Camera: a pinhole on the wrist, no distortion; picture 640 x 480 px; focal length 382.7 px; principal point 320.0 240.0 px. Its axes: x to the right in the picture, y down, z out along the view. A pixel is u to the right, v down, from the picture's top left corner.
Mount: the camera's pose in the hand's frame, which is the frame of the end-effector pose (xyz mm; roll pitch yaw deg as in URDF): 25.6 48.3 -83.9 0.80 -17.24 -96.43
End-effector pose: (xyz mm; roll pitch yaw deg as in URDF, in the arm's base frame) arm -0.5 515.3 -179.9 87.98 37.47 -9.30
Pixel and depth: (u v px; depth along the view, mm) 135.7 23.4 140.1
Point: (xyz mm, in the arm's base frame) 59.9 482.0 -24.0
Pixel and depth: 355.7 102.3 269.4
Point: -9.7 339.1 -42.4
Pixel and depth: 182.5 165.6 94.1
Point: 76.9 510.9 -100.4
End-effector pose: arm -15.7 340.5 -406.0 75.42 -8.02 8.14
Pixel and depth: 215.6 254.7 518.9
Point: 34.7 71.0 16.3
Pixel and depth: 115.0 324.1 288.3
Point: 61.5 277.8 -92.1
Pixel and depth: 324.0 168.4 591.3
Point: -77.5 -80.4 -76.5
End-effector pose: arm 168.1 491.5 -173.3 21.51 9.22 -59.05
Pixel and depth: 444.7 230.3 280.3
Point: 162.8 432.2 34.4
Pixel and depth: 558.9 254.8 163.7
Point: 155.2 438.2 -83.1
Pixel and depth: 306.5 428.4 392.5
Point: 344.2 275.1 112.9
